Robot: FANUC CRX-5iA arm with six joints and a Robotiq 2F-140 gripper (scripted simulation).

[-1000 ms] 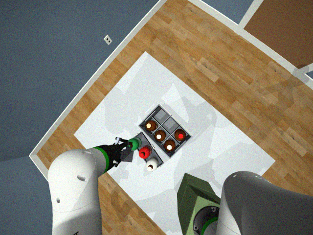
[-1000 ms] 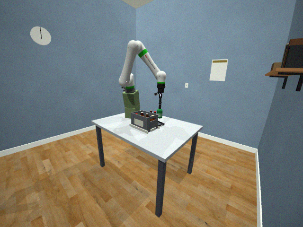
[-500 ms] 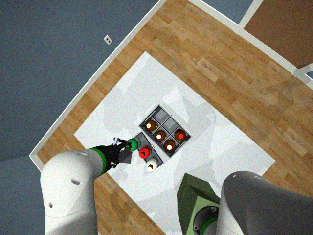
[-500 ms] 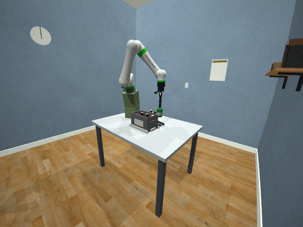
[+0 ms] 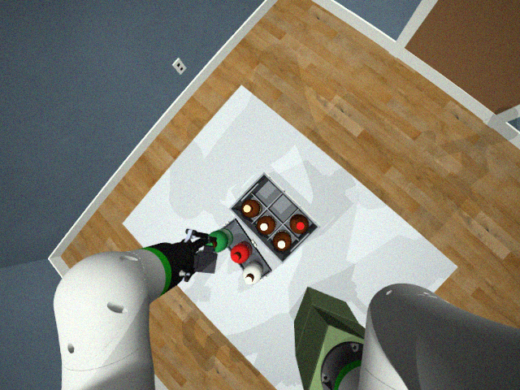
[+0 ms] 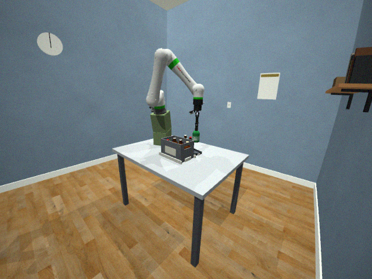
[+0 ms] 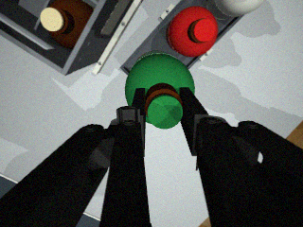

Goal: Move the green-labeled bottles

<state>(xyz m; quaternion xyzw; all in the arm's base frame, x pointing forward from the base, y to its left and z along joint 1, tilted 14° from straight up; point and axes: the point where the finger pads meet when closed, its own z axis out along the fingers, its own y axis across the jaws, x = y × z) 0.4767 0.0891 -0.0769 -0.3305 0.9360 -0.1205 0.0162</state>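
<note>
Now: hand 8 cm above the green-labeled bottle. Also, from my hand: white bottle (18 cm behind, 2 cm to the left, 20 cm below); then red-labeled bottle (8 cm behind, 1 cm to the left, 20 cm below); then dark tray (9 cm behind, 1 cm to the left, 27 cm below).
</note>
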